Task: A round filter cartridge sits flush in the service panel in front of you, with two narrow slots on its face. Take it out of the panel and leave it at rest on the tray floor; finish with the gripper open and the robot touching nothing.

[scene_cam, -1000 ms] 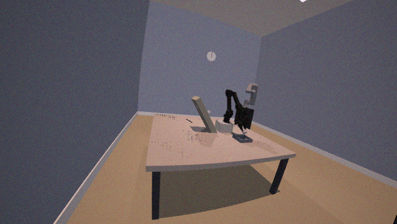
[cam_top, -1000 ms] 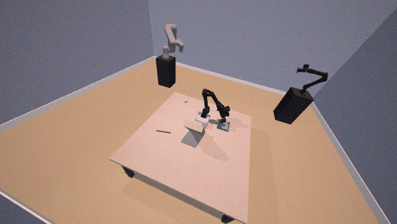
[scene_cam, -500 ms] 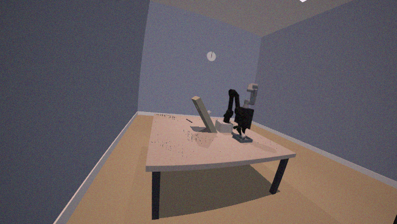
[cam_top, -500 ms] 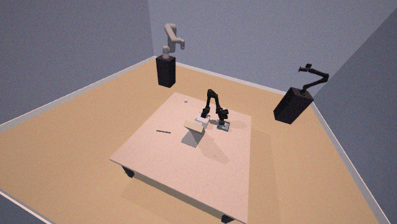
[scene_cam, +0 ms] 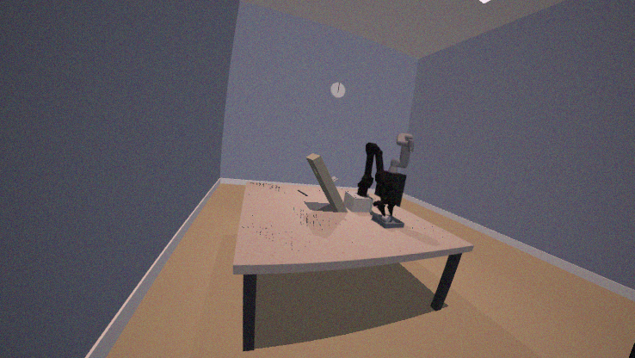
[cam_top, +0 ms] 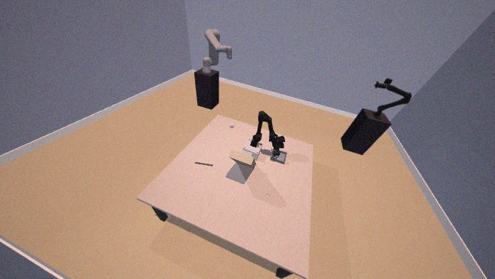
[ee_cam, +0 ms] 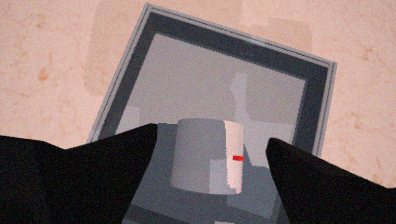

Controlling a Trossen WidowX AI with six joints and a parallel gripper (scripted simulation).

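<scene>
The round filter cartridge is 1 cm to the right of my gripper tip and 1 cm below it. Round my gripper tip: tray: 1 cm to the left, 4 cm below; then small pin: 47 cm ahead, 4 cm below; then small white cube: 24 cm behind, 64 cm to the right, 3 cm below.
</scene>
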